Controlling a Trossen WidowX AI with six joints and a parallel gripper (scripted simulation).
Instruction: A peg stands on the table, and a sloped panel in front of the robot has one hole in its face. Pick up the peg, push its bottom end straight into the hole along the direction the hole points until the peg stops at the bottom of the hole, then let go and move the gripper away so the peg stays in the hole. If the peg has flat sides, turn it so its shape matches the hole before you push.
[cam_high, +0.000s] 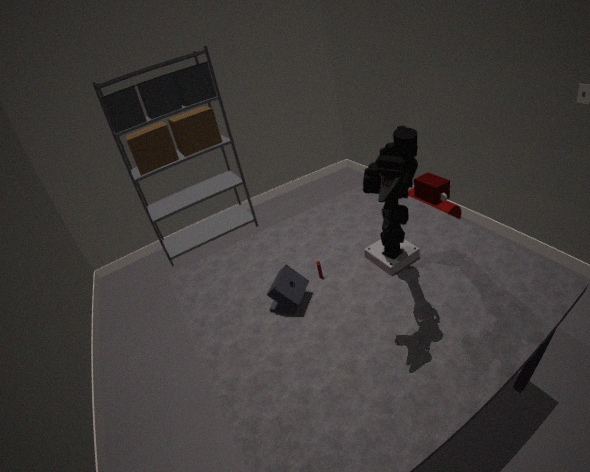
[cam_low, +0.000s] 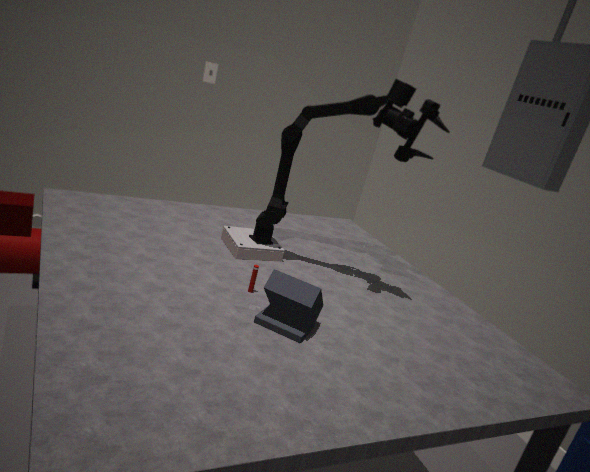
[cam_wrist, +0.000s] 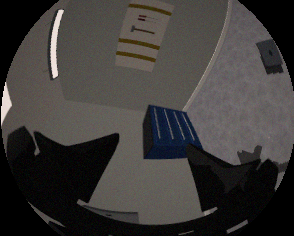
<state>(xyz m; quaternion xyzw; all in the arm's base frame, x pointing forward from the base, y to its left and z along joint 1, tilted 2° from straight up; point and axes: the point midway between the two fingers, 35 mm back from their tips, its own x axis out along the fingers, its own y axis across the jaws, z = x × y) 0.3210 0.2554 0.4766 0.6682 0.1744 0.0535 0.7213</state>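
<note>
My gripper tip is 11 cm past the red peg, 44 cm to the left of it and 44 cm above it. The rest, counted from my gripper tip: panel block 5 cm ahead, 42 cm to the right, 43 cm below.
</note>
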